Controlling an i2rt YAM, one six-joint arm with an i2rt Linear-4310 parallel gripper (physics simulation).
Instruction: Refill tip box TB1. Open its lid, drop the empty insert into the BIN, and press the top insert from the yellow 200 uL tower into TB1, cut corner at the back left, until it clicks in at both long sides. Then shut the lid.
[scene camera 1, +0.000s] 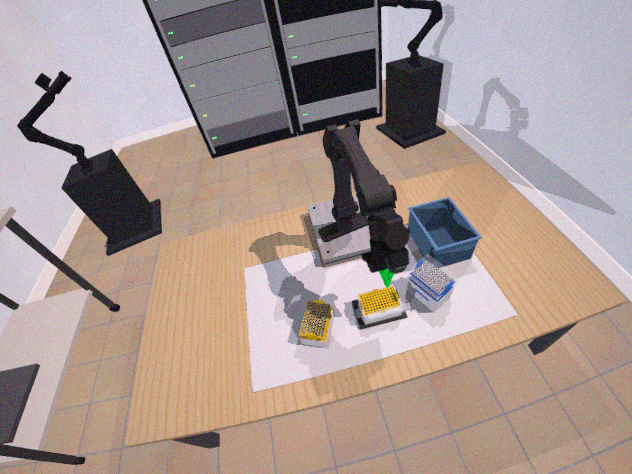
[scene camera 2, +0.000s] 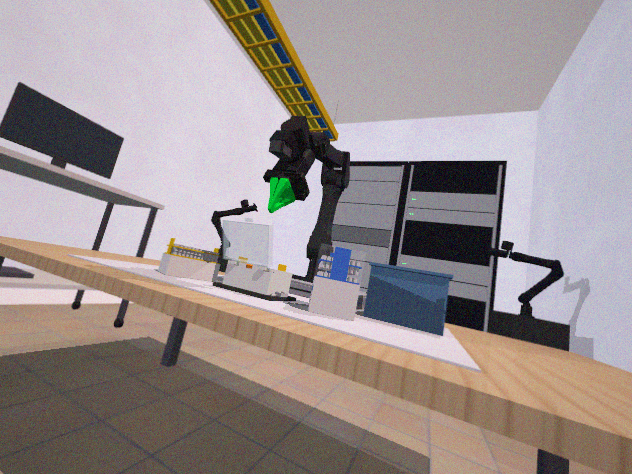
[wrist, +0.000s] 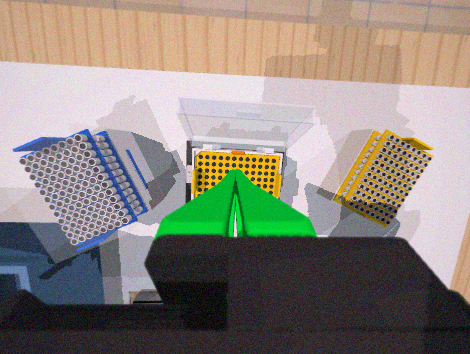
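Note:
My gripper (scene camera 1: 387, 285) (scene camera 2: 272, 210) (wrist: 235, 177) is shut with nothing between its green fingertips. It hangs in the air above tip box TB1 (scene camera 1: 381, 317) (scene camera 2: 257, 280), a white box on a dark base. The clear lid (scene camera 2: 248, 242) (wrist: 245, 120) stands open along the box's long side far from the arm. A yellow insert (scene camera 1: 378, 301) (wrist: 215, 162) lies in the box, its holes dark and without tips; the fingers hide part of it in the wrist view. The yellow tower (scene camera 1: 314, 321) (scene camera 2: 188, 264) (wrist: 392, 172), with tips in its top insert, stands apart from TB1. The blue BIN (scene camera 1: 462, 251) (scene camera 2: 408, 301) stands beside the arm.
A blue tower (scene camera 1: 431, 280) (scene camera 2: 334, 300) (wrist: 75, 185) with tips stands between TB1 and the BIN. The towers and TB1 are on a white mat (scene camera 1: 275, 367) on the wooden table (scene camera 1: 188, 357). The raised lid stands up behind TB1 in the second scene view.

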